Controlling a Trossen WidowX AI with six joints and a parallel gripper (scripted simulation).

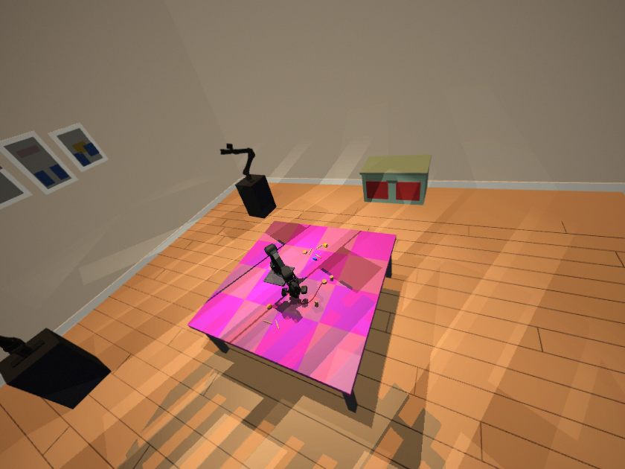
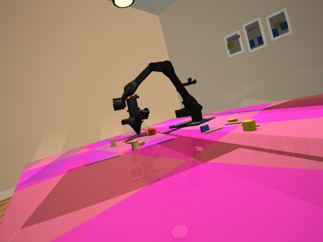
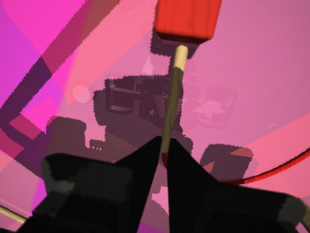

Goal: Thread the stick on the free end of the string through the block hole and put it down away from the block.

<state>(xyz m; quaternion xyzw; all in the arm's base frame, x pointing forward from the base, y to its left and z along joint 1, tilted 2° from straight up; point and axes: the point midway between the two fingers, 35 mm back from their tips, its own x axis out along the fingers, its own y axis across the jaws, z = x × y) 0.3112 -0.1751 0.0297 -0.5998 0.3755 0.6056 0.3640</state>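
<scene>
Now: the red block 40 mm behind my gripper tip and 80 mm to the left of it. Also, from my gripper tip: thin wooden stick 10 mm behind, 10 mm to the left; then round wooden button 120 mm ahead, 210 mm to the left, 10 mm below; then tan block 160 mm ahead, 10 mm to the left.
</scene>
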